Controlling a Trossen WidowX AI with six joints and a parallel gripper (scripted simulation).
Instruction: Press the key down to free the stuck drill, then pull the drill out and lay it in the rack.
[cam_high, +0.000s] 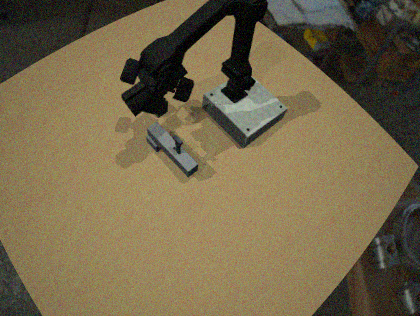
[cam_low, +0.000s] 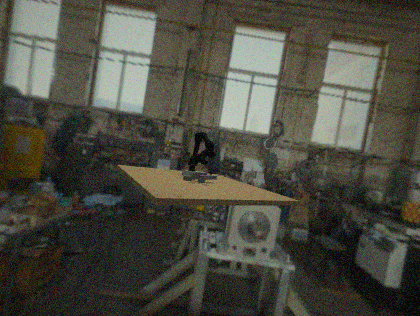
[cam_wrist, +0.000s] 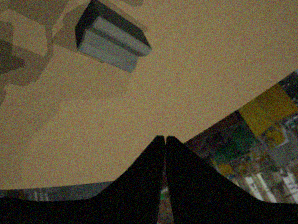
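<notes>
Right now my gripper tip is 190 mm to the right of the dark key piece, 60 mm short of it and 50 mm above it. From my gripper tip the other things lie so: block (160 mm to the left, 110 mm below, 60 mm ahead).
</notes>
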